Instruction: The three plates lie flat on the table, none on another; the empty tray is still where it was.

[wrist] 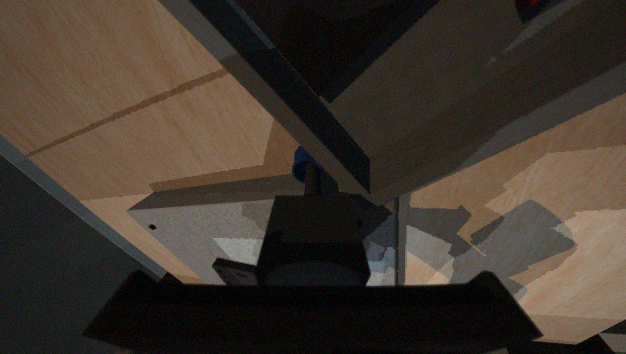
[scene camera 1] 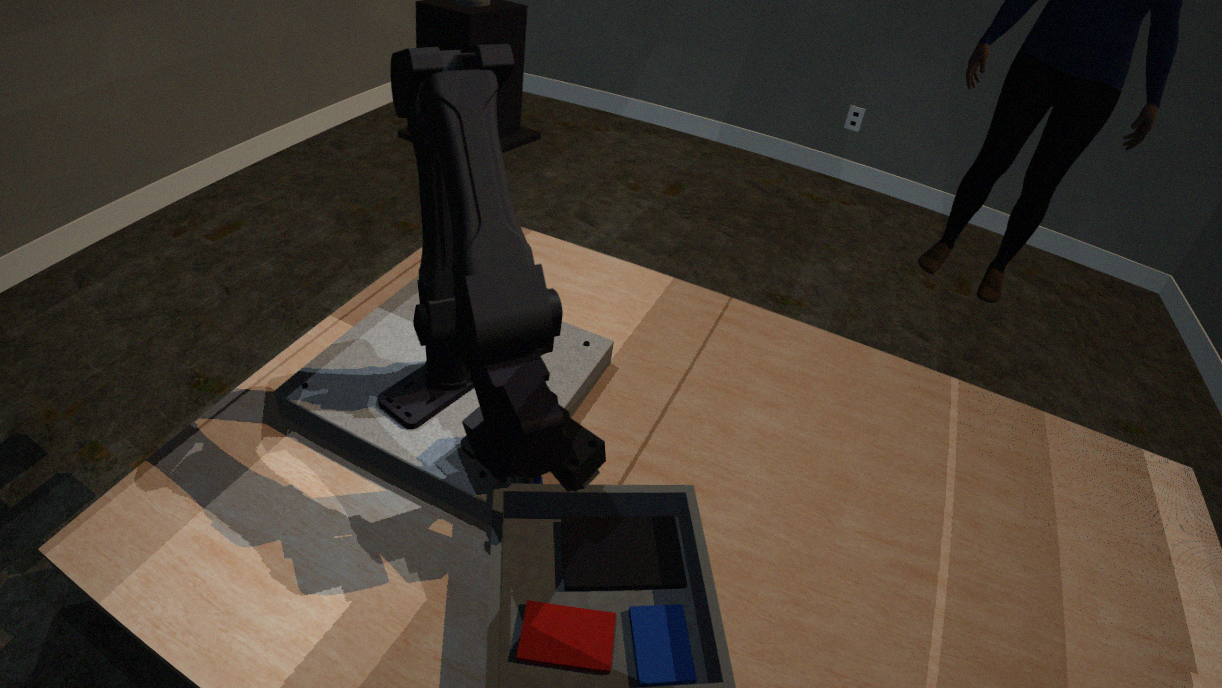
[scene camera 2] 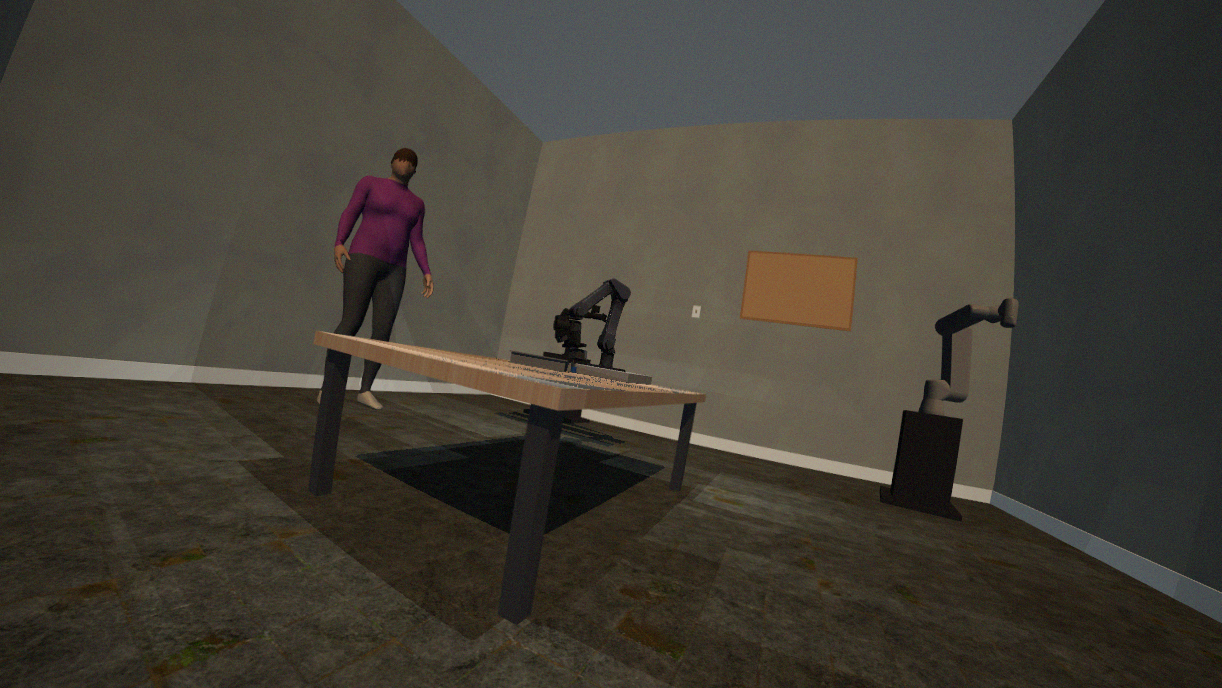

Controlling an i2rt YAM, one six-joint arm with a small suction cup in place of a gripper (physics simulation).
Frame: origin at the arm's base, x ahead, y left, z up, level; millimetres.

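Seen in the pictures: arm's base, origin of its link: (scene camera 1: 452,377) (scene camera 2: 605,368).
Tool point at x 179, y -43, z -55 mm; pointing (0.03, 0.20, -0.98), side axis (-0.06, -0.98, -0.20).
Pixels of each thing's top centre, then the offset from my tool point to it.
- larger black plate, centre of its top: (scene camera 1: 622,549) dx +133, dy -4, dz +25 mm
- red plate, centre of its top: (scene camera 1: 567,634) dx +150, dy -122, dz +24 mm
- blue plate, centre of its top: (scene camera 1: 662,642) dx +228, dy -69, dz +24 mm
A grey, open-topped tray (scene camera 1: 598,489) (wrist: 295,125) stands on the table. Three plates lie flat and apart inside it: a larger black plate (scene camera 1: 622,555) (wrist: 315,40) at the back, a red plate (scene camera 1: 566,636) at the front left and a blue plate (scene camera 1: 662,645) at the front right. An edge of the red plate also shows in the wrist view. My suction gripper (wrist: 311,167) points down near the tray's back left corner and bears no plate. Its tip is hidden behind the arm in scene camera 1, and the plates do not show in scene camera 2.
My arm's grey base slab (scene camera 1: 342,418) (wrist: 200,225) stands on the wooden table (scene camera 1: 820,478) (scene camera 2: 436,363) behind the tray. A small blue cup-like thing (wrist: 300,162) shows beside the tray's back left corner. A person (scene camera 2: 384,222) stands past the table. Another arm on a dark pedestal (scene camera 2: 926,461) stands far off.
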